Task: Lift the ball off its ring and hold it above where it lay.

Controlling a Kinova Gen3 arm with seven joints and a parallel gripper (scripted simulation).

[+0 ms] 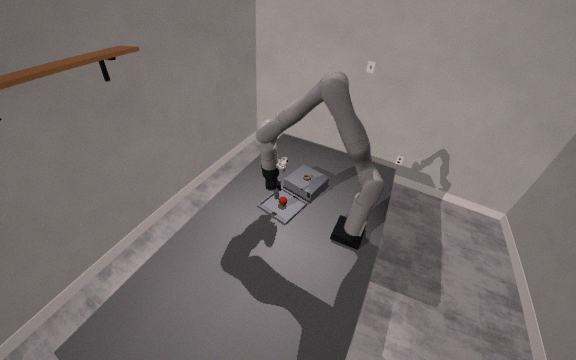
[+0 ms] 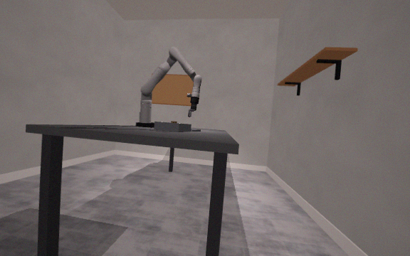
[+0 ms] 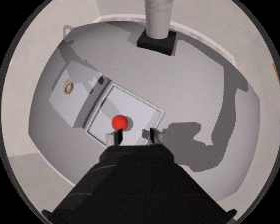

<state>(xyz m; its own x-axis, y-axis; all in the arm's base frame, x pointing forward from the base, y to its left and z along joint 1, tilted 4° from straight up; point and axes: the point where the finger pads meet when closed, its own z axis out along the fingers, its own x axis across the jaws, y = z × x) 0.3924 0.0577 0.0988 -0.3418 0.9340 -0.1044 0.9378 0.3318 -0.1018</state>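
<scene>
Right now my hand is 11 cm above the red ball and 5 cm to the left of it. Round my hand: shallow grey tray (14 cm below, 5 cm to the right); higher stand (27 cm to the right, 10 cm below, 5 cm behind).
</scene>
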